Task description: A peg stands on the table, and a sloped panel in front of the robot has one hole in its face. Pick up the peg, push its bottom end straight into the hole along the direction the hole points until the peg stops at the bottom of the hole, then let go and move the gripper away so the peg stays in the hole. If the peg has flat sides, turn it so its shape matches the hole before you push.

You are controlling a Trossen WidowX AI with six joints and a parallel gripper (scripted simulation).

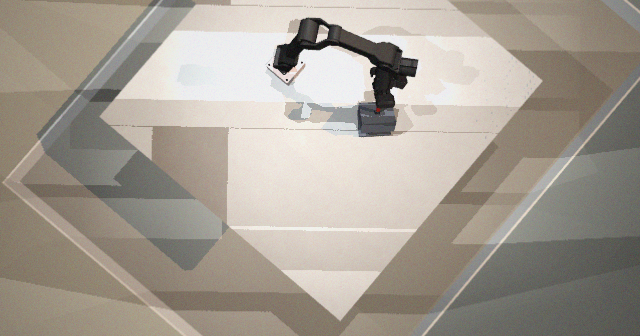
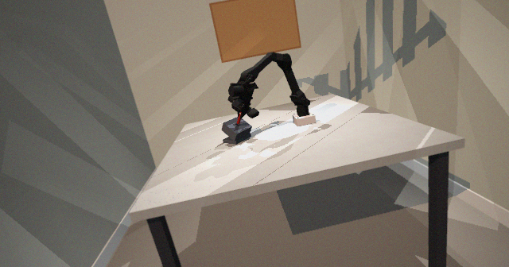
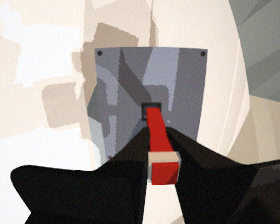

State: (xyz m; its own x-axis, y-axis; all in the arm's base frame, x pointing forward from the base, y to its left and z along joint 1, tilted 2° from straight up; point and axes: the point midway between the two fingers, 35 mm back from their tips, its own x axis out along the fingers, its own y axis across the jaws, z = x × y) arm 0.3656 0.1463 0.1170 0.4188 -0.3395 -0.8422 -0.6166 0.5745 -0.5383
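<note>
My gripper tip is now 2 cm short of the dark square hole, 2 cm to the left of it and 4 cm above it. The rest, counted from my gripper tip: grey sloped panel block (3 cm ahead, 3 cm to the right, 6 cm below); then thin red square-sided peg (1 cm behind, 1 cm to the left, 1 cm above).
</note>
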